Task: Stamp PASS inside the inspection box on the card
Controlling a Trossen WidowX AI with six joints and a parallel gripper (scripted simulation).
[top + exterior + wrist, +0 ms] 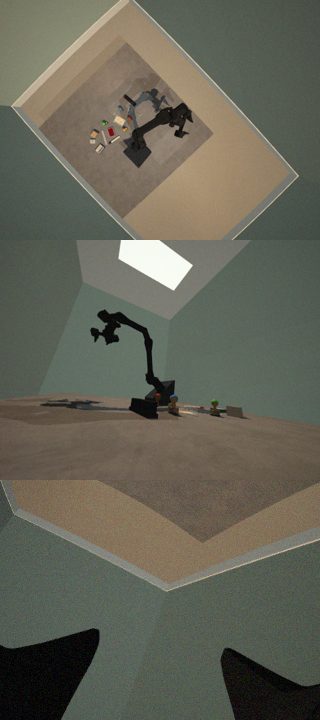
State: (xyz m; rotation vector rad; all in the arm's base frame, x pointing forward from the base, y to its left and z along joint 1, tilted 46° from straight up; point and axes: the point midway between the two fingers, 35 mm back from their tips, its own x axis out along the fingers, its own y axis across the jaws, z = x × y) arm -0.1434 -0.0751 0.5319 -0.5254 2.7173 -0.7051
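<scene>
The black block lies 550 mm ahead of my gripper tip, 130 mm to the left of it and 370 mm below it. Round my gripper tip: blue-knobbed stamp (570 mm ahead, 250 mm to the left, 360 mm below); then red-knobbed stamp (440 mm ahead, 270 mm to the left, 360 mm below); then yellow-knobbed stamp (400 mm ahead, 380 mm to the left, 360 mm below).
</scene>
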